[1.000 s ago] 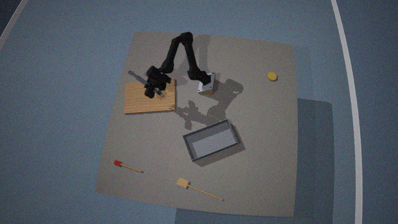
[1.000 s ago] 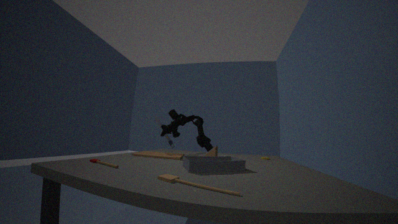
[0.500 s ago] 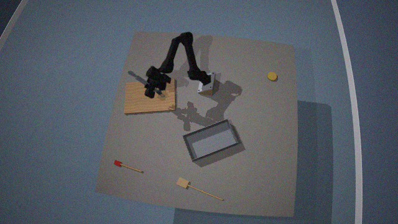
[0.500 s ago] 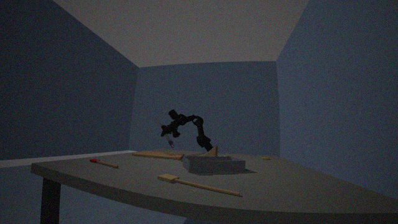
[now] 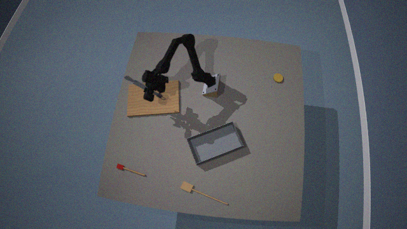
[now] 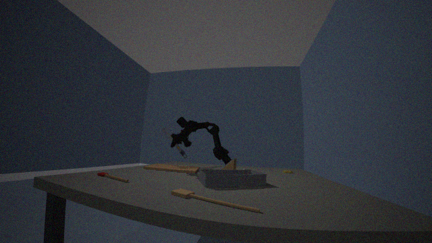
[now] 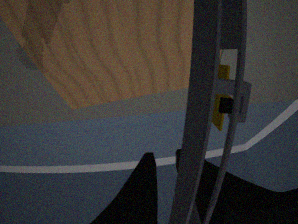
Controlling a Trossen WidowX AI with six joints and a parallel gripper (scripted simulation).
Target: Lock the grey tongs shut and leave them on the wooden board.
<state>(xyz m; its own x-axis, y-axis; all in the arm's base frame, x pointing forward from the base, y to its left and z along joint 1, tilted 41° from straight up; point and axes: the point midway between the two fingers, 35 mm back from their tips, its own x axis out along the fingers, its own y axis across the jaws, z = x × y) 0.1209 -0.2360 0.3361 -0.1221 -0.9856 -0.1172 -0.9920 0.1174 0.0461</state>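
Now: the wooden board 20 mm behind my gripper tip, 20 mm to the left of it and 150 mm below it. Round my gripper tip: grey roasting tin (300 mm ahead, 440 mm to the left, 130 mm below); yellow disc (180 mm behind, 890 mm to the left, 150 mm below).
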